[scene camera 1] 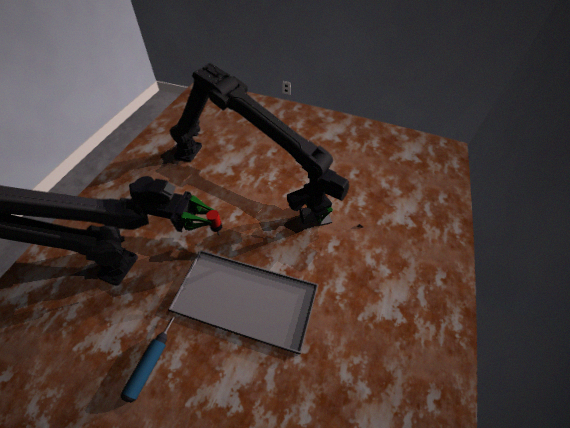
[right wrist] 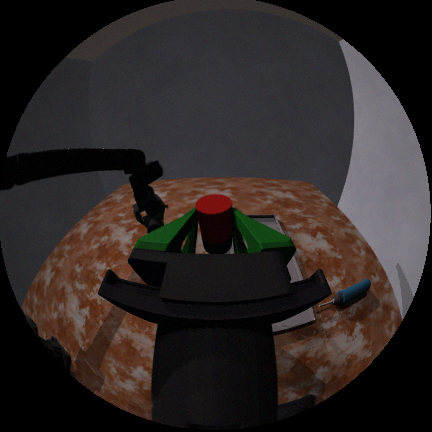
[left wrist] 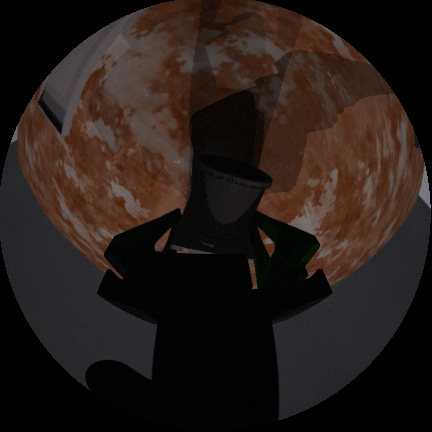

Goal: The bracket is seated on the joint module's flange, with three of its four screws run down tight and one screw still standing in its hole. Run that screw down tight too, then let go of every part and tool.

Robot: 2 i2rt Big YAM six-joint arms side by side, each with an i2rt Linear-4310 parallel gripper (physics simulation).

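Places are measured from the left arm's base along level axes (x right, y ahead, z up), in metres.
Where they show: left gripper, fingertip midpoint: [scene camera 1: 315,215] [left wrist: 214,212]; right gripper, fingertip midpoint: [scene camera 1: 213,217] [right wrist: 214,212]; left arm's base at its link origin: [scene camera 1: 188,152]; right arm's base at its link origin: [scene camera 1: 118,266].
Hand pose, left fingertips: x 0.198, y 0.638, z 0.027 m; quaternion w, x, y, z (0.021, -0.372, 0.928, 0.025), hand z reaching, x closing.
Things, the pixels of their top centre, and the offset from my left fingertips. "spot": a spot on its surface instead.
- dark cylindrical joint module at its top centre: [left wrist: 222,226] [scene camera 1: 310,209] [right wrist: 151,218] dz +0.040, dx +0.008, dy -0.020 m
- shallow grey tray at its top centre: [right wrist: 259,256] [scene camera 1: 245,296] dz -0.011, dx +0.368, dy -0.139 m
- blue-handled screwdriver at a spot on its surface: [scene camera 1: 145,367] [right wrist: 356,285] spot: dz +0.012, dx +0.646, dy -0.321 m
- small dark object at its top centre: [scene camera 1: 361,224] dz -0.016, dx -0.020, dy +0.174 m
The dark cylindrical joint module [left wrist: 225,200] stands between my left fingers in the left wrist view, tilted in that picture, with a flat plate at its near end. My left gripper [left wrist: 214,212] has its green fingers against both sides of the module and is shut on it. In scene camera 1 this gripper [scene camera 1: 322,215] points down low at the table. Bracket, flange and screws are too dark or hidden to tell apart. My right gripper [scene camera 1: 211,219] [right wrist: 214,212] is shut on a red-handled tool with a dark lower end, held above the table, to the left of the left gripper in scene camera 1.
A shallow grey tray [scene camera 1: 240,300] [left wrist: 75,70] lies in front of the arms in scene camera 1. A blue-handled screwdriver [scene camera 1: 145,367] [right wrist: 355,292] lies beside its lower left corner. A small dark object [scene camera 1: 359,226] lies right of the left gripper.
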